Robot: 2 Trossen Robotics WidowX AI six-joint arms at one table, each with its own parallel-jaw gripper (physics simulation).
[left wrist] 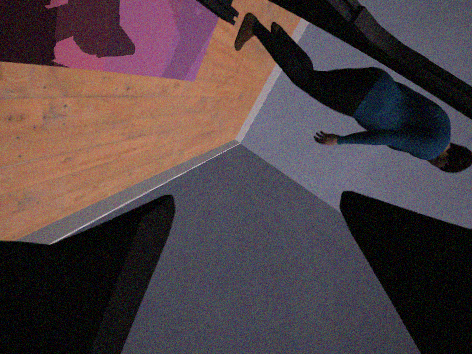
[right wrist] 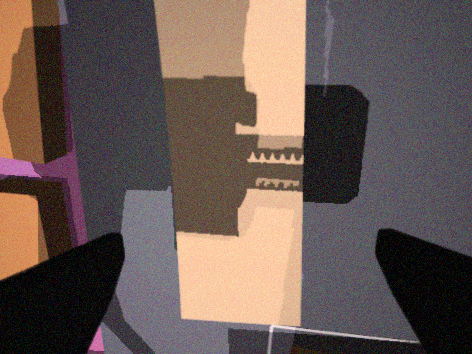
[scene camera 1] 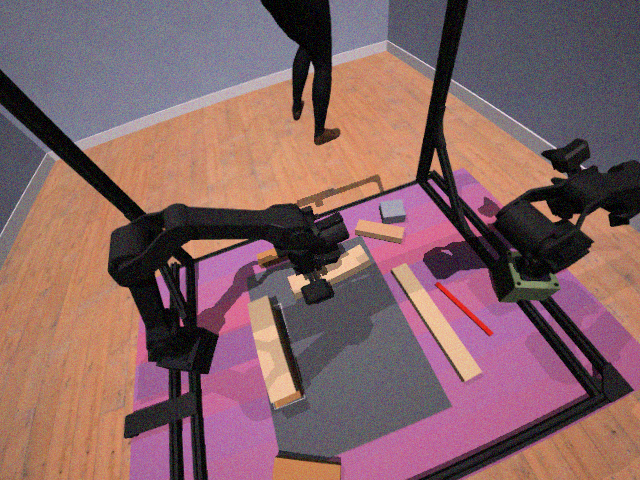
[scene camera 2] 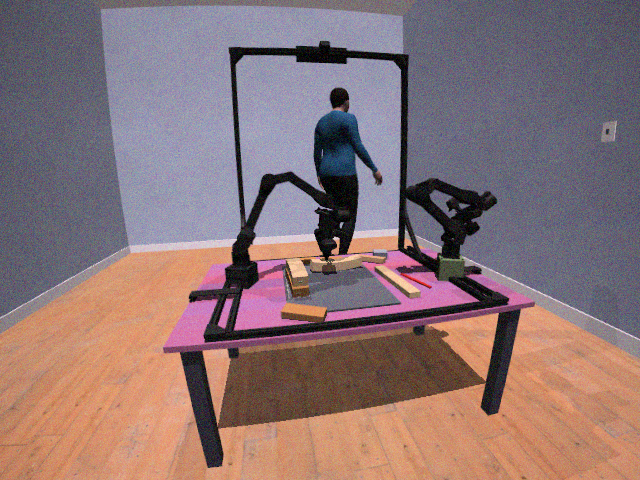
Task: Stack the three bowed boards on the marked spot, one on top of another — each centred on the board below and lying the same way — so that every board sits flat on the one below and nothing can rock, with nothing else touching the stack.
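Where they show: left gripper, fingertip midpoint: [left wrist: 257, 201] [scene camera 1: 547, 166]; right gripper, fingertip midpoint: [right wrist: 250, 243] [scene camera 1: 308, 276] [scene camera 2: 324, 255]; left arm's base at its link origin: [scene camera 1: 531, 268] [scene camera 2: 450, 256]; right arm's base at its link origin: [scene camera 1: 179, 346] [scene camera 2: 241, 265].
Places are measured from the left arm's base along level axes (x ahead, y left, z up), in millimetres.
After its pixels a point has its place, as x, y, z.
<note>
One bowed pale board [scene camera 1: 352, 261] {435, -30, -42} [scene camera 2: 348, 262] {443, -3, -52} [right wrist: 273, 70] {495, 13, -46} lies across the back of the grey mat [scene camera 1: 366, 362] {390, 225, -86} [scene camera 2: 361, 290] {351, 223, -86}. My right gripper [scene camera 1: 312, 276] {548, 35, -14} [scene camera 2: 327, 263] {548, 35, -14} [right wrist: 250, 243] {548, 35, -14} is open and hangs low over this board, one finger on each side of it, holding nothing. Another pale board [scene camera 1: 270, 350] {605, 234, 2} [scene camera 2: 296, 272] {584, 295, -4} lies on the marked spot [right wrist: 326, 332] {621, 123, -86} at the mat's left edge. A long pale board [scene camera 1: 434, 321] {225, 118, -71} [scene camera 2: 396, 281] {222, 145, -71} lies on the pink table top to the right. My left gripper [scene camera 2: 487, 200] [left wrist: 257, 201] {-42, -216, 129} is open and empty, raised at the far right and facing the wall.
A red stick [scene camera 1: 464, 309] {143, 77, -86} [scene camera 2: 416, 280] {141, 79, -86} lies right of the long board. Small wooden blocks [scene camera 1: 379, 230] {359, -158, -66} [scene camera 1: 268, 257] {701, -50, -69} [scene camera 2: 304, 311] {497, 468, -67} and a grey-blue block [scene camera 1: 392, 210] {318, -231, -57} lie around the mat. A black rounded piece [right wrist: 333, 144] sits beside the back board. A person [scene camera 2: 339, 157] stands behind the table.
</note>
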